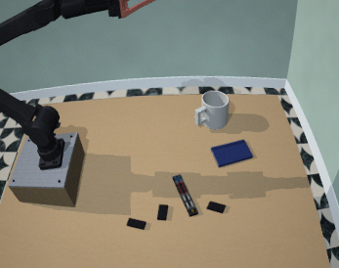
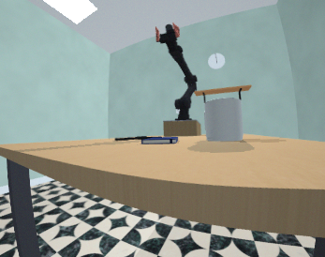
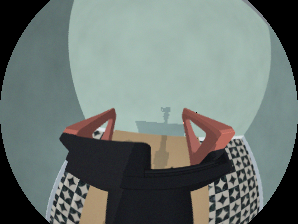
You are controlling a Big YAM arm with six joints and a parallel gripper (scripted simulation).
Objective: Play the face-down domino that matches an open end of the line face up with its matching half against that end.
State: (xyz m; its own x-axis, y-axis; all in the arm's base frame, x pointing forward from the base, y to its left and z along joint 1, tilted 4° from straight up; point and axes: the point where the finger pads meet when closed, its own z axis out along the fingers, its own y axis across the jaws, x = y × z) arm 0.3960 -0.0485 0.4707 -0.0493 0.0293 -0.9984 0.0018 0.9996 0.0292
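My gripper is now 11 cm past the domino, 19 cm to the left of it and 60 cm above it. Round my hand: white mug 21 cm ahead, 21 cm to the left, 56 cm below.
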